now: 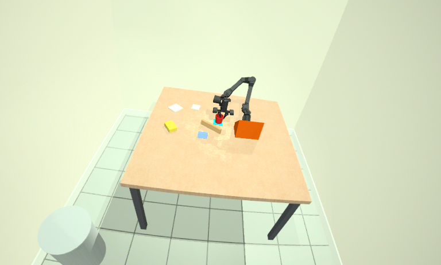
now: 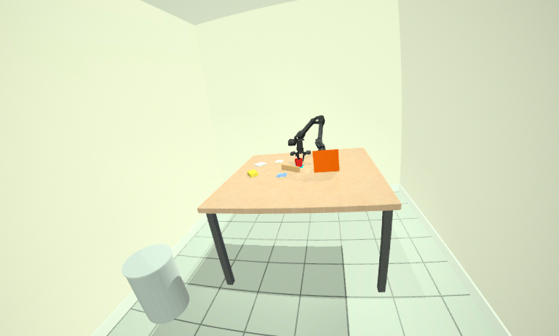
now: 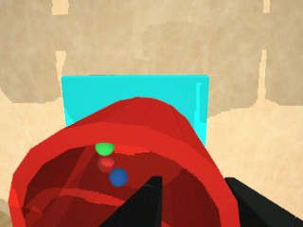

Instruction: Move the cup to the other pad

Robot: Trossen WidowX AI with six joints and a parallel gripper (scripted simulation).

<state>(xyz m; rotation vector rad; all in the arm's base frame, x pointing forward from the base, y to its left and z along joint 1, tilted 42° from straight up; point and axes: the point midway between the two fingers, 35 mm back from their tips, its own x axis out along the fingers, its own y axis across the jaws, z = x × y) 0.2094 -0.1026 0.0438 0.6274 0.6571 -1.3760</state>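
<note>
My gripper tip is 30 mm short of the red cup and 10 mm above it. Also, from my gripper tip: blue marble: 40 mm ahead, 30 mm below, 20 mm to the left; blue pad: 210 mm to the left, 140 mm ahead, 50 mm below.
</note>
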